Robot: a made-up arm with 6 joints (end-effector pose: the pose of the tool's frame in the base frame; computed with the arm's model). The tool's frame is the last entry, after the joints. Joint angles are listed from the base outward.
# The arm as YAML. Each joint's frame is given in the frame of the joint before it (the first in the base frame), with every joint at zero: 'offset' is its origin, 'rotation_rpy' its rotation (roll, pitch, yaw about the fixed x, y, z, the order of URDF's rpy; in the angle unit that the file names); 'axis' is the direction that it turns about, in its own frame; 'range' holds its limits. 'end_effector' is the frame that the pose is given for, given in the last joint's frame.
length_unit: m
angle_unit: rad
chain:
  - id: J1
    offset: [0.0, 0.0, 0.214]
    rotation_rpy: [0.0, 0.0, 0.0]
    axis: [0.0, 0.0, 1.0]
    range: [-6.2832, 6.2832]
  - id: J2
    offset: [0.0, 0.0, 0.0]
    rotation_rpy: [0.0, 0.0, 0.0]
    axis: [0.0, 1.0, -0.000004]
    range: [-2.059, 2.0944]
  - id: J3
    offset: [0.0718, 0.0, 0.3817]
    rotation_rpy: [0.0, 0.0, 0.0]
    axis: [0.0, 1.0, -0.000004]
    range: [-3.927, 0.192]
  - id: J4
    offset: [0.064, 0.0, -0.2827]
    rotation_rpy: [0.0, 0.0, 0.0]
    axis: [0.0, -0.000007, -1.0]
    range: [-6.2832, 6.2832]
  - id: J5
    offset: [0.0, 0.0, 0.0]
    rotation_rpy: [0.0, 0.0, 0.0]
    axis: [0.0, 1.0, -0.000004]
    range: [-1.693, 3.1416]
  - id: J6
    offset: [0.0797, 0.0, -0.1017]
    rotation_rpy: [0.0, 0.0, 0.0]
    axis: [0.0, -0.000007, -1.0]
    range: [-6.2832, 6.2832]
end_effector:
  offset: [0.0, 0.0, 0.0]
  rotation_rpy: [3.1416, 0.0, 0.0]
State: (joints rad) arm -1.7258 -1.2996 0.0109 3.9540 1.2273 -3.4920
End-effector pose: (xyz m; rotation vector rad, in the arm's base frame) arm -0.0585 -0.0506 0.3833 -0.0706 -1.0603 0.9941
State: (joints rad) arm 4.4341 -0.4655 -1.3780 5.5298 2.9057 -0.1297
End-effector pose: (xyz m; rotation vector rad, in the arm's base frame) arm -0.0915 -0.0679 0.6323 -0.8769 2.1209 1.2828
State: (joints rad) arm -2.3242 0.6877 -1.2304 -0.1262 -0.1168 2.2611
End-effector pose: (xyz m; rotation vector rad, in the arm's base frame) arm -0.4180 -0.4624 0.2224 -1.7881 -2.3199 0.9985
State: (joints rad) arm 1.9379 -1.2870 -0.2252 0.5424 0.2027 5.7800
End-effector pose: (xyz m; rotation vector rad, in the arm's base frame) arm 0.0069 0.0648 0.4796 -1.0154 -1.5644 -0.7349
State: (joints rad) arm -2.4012 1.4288 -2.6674 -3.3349 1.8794 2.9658
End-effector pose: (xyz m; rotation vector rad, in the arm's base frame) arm -0.5435 -0.5282 0.2629 0.1778 0.0610 0.6238
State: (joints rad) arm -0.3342 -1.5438 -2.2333 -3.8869 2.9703 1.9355
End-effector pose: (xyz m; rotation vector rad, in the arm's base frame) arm -0.5495 0.2596 0.3741 2.9389 0.2417 0.7730
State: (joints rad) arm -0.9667 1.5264 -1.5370 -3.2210 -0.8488 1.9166
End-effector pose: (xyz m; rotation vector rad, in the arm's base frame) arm 0.1750 -0.2716 -0.1316 -2.3280 -0.3964 0.5187
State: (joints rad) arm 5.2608 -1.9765 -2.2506 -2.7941 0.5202 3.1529
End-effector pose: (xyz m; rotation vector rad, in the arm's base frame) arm -0.3928 0.6552 0.2797 -1.6677 1.1041 1.9124
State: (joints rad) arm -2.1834 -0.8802 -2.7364 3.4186 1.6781 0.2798
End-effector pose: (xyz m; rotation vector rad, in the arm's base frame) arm 0.2973 0.4752 0.7472 -2.0474 -0.9354 -0.8141
